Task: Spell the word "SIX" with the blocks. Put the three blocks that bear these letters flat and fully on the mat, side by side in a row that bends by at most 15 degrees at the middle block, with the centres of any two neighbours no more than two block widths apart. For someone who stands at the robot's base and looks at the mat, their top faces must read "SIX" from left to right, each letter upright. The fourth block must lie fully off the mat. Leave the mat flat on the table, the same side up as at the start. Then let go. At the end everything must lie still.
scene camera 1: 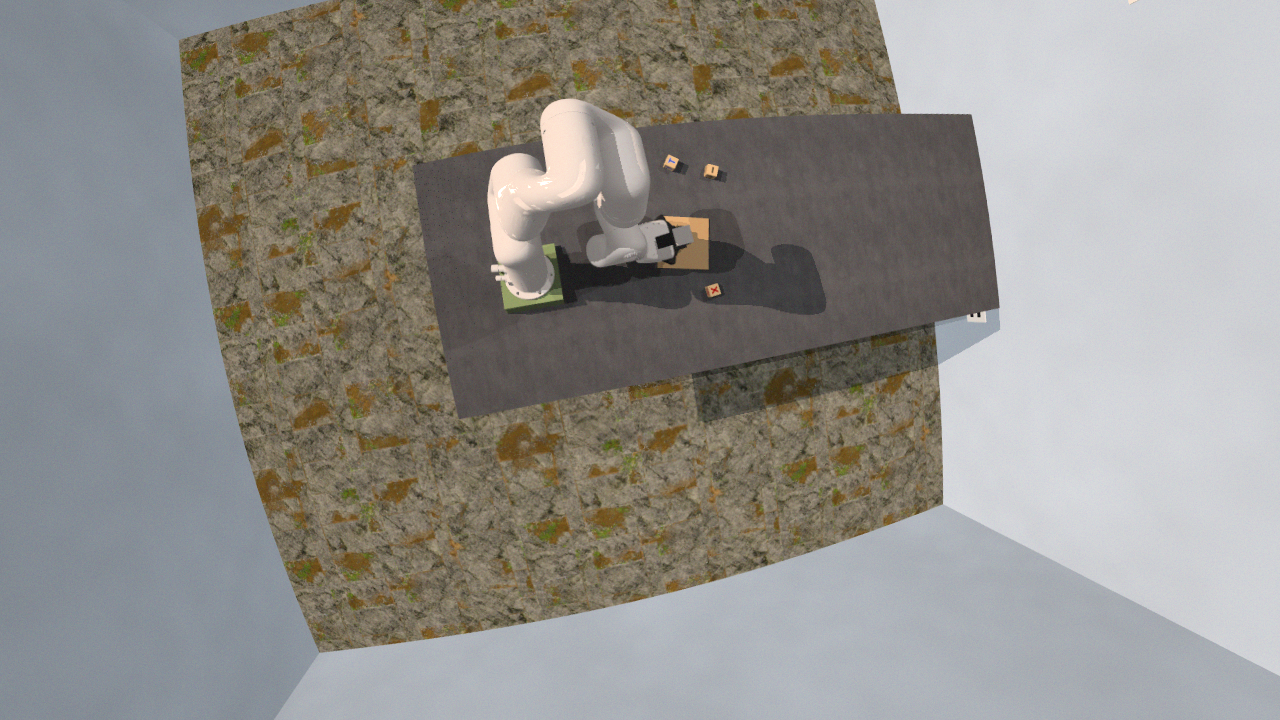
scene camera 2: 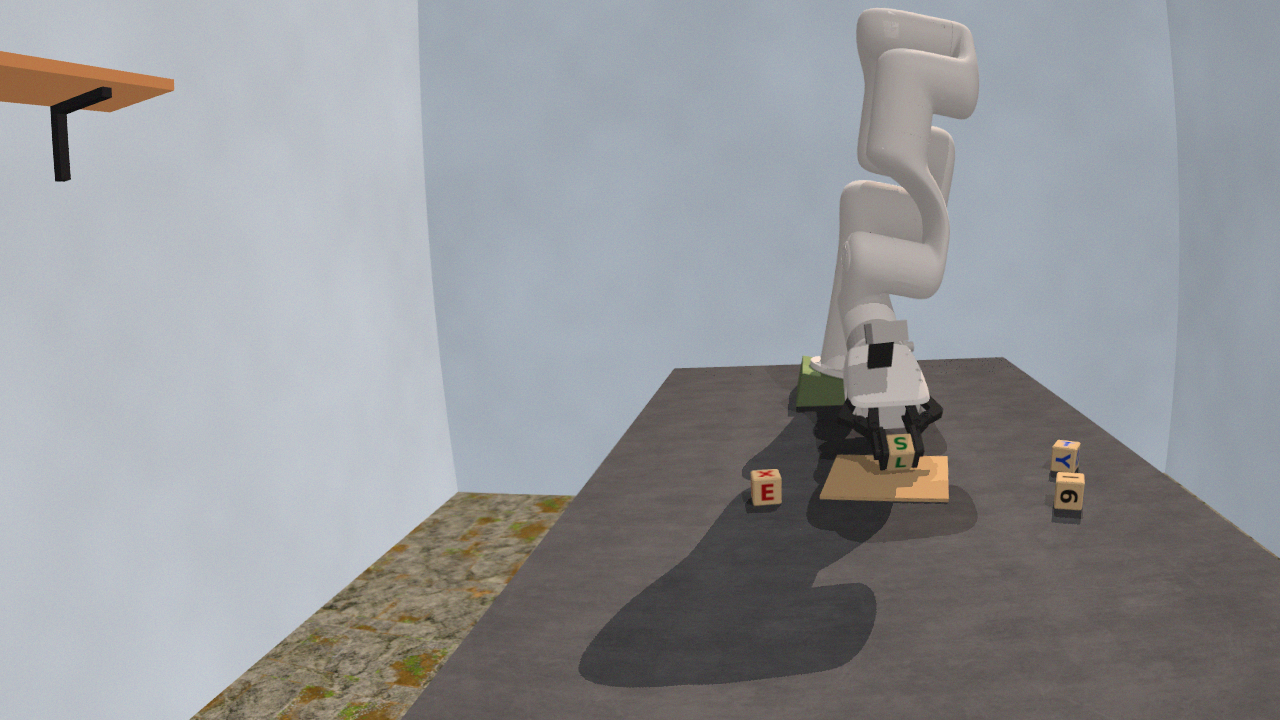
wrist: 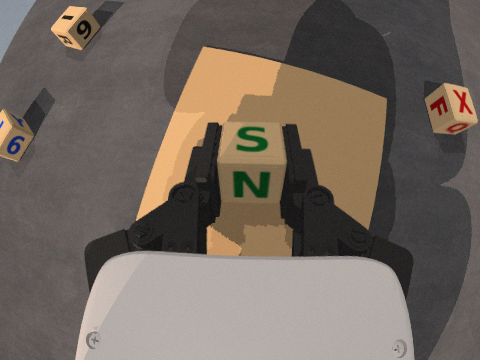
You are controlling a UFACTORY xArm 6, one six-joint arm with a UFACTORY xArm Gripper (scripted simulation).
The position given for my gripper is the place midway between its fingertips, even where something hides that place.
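Observation:
Here I see my gripper [scene camera 2: 900, 461]. Scene camera 1 shows my gripper [scene camera 1: 685, 236] too, and in the wrist view I find my gripper [wrist: 251, 144]. A tan mat [scene camera 2: 852, 477] is part of what I see. The wrist view shows the tan mat [wrist: 343, 125], and scene camera 1 also shows the tan mat [scene camera 1: 696, 256].

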